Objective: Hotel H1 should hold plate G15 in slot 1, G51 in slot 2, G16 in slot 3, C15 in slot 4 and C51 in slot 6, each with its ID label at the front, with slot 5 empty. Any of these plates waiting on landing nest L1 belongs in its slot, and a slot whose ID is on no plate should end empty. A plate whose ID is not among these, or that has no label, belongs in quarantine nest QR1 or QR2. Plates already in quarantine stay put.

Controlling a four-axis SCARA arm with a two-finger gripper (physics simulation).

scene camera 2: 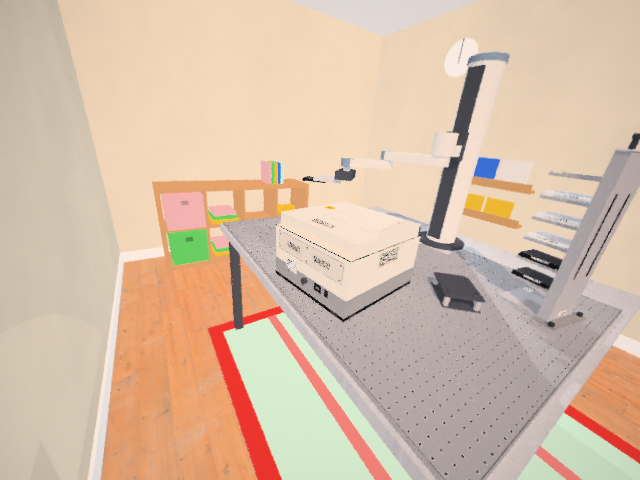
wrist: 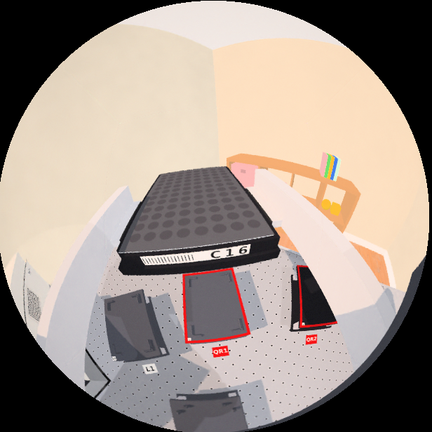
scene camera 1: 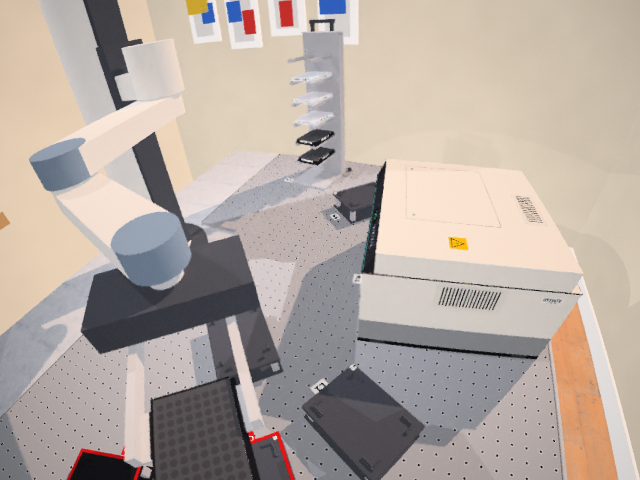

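Pixels of known places: gripper, fingertip midpoint: (scene camera 2: 316, 177) (scene camera 1: 196, 444); arm's base, link origin: (scene camera 2: 439, 241).
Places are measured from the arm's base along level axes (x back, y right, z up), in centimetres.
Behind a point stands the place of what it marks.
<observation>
My gripper (scene camera 1: 197, 445) {x -58.7, y 45.1, z 30.8 cm} (scene camera 2: 325, 179) {x -58.7, y 45.1, z 30.8 cm} (wrist: 191, 186) is shut on a black plate (scene camera 1: 196, 413) {x -56.8, y 42.7, z 30.4 cm} (wrist: 200, 215) labelled C16, raised above the nests. Nest QR1 (scene camera 1: 273, 457) {x -58.6, y 39.1, z 6.3 cm} (wrist: 212, 307), red-bordered and grey, is partly below it and bears no plate. Nest QR2 (scene camera 1: 103, 467) {x -34.4, y 52.7, z 6.3 cm} (wrist: 315, 300) shows black inside its red border; I cannot tell whether a plate is there. Landing nest L1 (scene camera 1: 361, 408) {x -68.6, y 26.8, z 6.3 cm} (wrist: 131, 325) bears no plate. Hotel H1 (scene camera 1: 337, 103) {x -34.9, y -59.0, z 29.6 cm} (scene camera 2: 566, 289) {x -34.6, y -62.1, z 13.5 cm} has a bare top shelf, three clear plates below, then two black plates (scene camera 1: 315, 137) {x -29.1, y -51.4, z 19.1 cm} (scene camera 1: 316, 156) {x -29.2, y -51.0, z 12.0 cm}; their IDs are unreadable.
A big white instrument (scene camera 1: 465, 253) {x -79.1, y 6.0, z 25.7 cm} (scene camera 2: 346, 242) {x -93.3, y -26.7, z 24.9 cm} stands on the perforated table (scene camera 1: 506, 403) {x -93.9, y 16.3, z 1.3 cm} (scene camera 2: 387, 377) {x -97.3, y -51.0, z 1.3 cm}. One dark nest (scene camera 1: 356, 198) {x -48.8, y -35.9, z 6.3 cm} (scene camera 2: 457, 289) {x -53.2, y -40.6, z 6.3 cm} is between it and the hotel. Another dark nest (scene camera 1: 258, 341) {x -46.0, y 20.9, z 6.3 cm} (wrist: 210, 415) lies below the gripper body.
</observation>
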